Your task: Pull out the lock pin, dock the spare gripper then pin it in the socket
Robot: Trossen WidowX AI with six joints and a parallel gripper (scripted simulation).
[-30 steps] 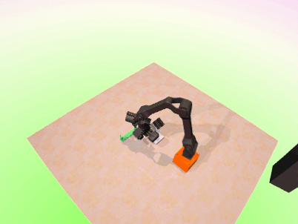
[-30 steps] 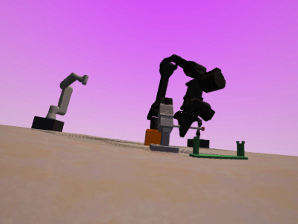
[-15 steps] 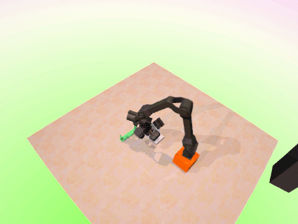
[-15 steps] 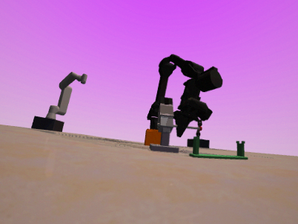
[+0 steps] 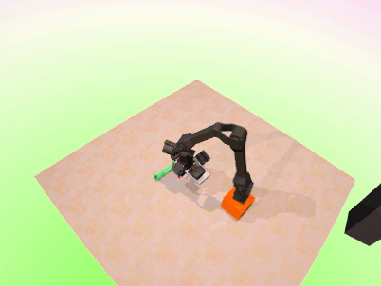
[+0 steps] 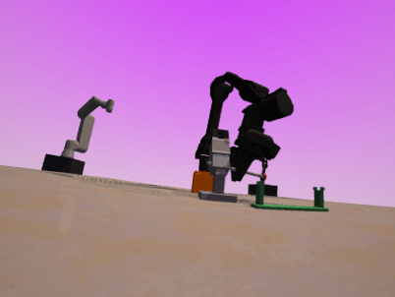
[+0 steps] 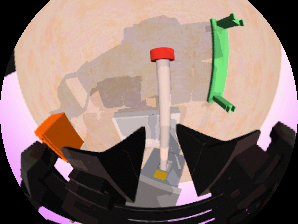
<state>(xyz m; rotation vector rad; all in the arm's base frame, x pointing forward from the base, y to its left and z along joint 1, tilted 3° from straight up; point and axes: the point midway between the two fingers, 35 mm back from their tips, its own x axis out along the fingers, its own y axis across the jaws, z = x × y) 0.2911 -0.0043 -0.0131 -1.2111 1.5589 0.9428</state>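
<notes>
The grey mount is 4 cm to the right of my gripper tip and 2 cm behind it. From my gripper tip the other things lie so: spare gripper (7 cm above, 4 cm to the right, 3 cm behind); then green cradle (12 cm ahead, 5 cm to the left, 2 cm below).
</notes>
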